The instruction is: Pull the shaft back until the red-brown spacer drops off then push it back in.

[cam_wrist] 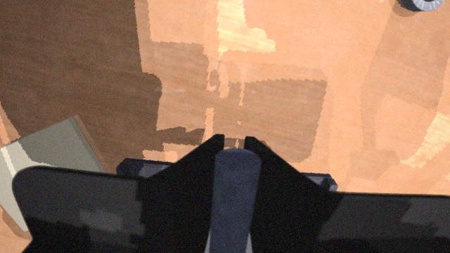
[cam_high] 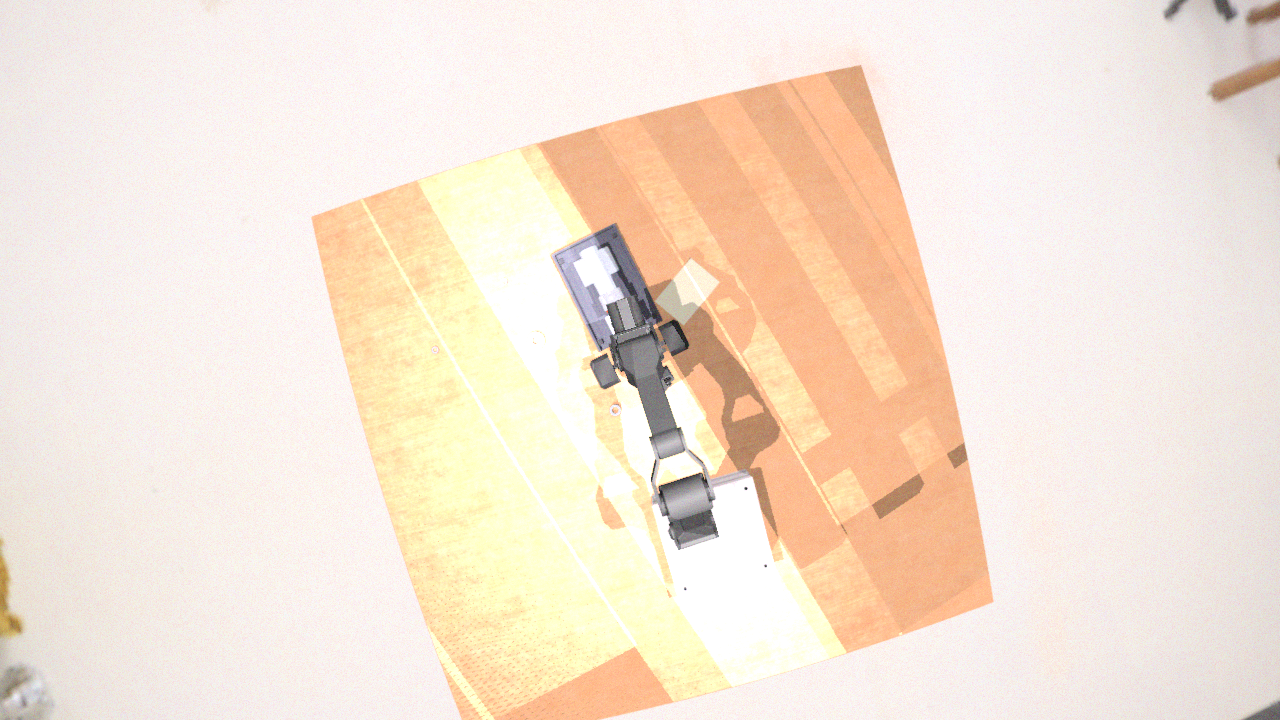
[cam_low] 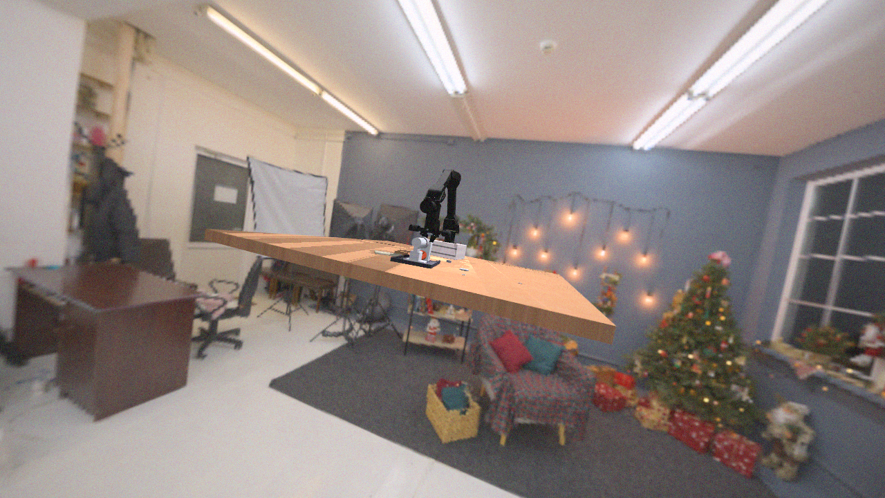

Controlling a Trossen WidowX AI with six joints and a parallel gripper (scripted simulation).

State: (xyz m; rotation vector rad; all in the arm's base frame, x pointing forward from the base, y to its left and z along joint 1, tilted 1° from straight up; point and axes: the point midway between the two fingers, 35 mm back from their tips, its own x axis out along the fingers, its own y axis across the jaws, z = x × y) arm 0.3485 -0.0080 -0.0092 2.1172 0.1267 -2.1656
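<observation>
Right now my gripper tip is 11 cm short of the red-brown spacer, 2 cm to the right of it and 2 cm above it. Round my gripper tip: cream flat block: 9 cm ahead, 14 cm to the right, 4 cm below; dark grey shaft: 8 cm ahead, 1 cm to the left, 3 cm above.
</observation>
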